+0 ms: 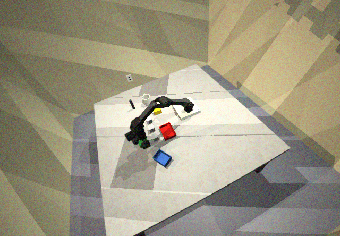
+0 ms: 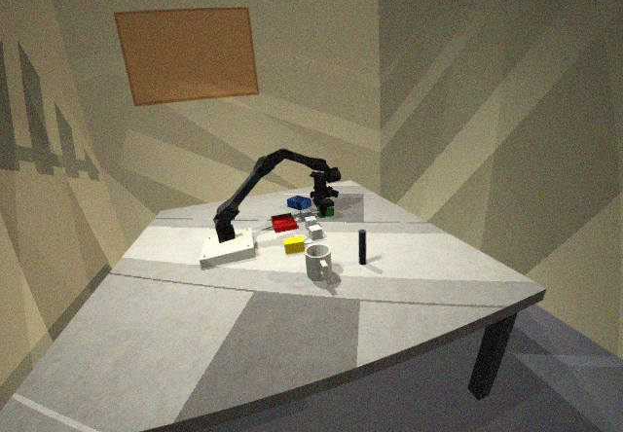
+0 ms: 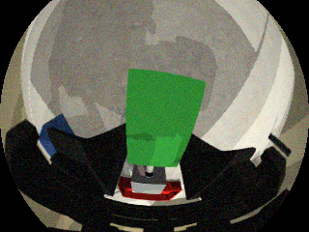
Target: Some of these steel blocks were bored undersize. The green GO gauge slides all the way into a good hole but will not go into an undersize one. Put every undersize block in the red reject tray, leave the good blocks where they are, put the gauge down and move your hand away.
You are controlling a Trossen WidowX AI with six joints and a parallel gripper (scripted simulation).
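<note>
Right now my gripper tip is 20 mm below the green GO gauge and 10 mm past it. From my gripper tip the other things lie so: blue tray (200 mm to the left, 40 mm behind, 10 mm above); red reject tray (200 mm behind, 20 mm to the left); steel block (100 mm behind, 90 mm to the right, 20 mm above).
</note>
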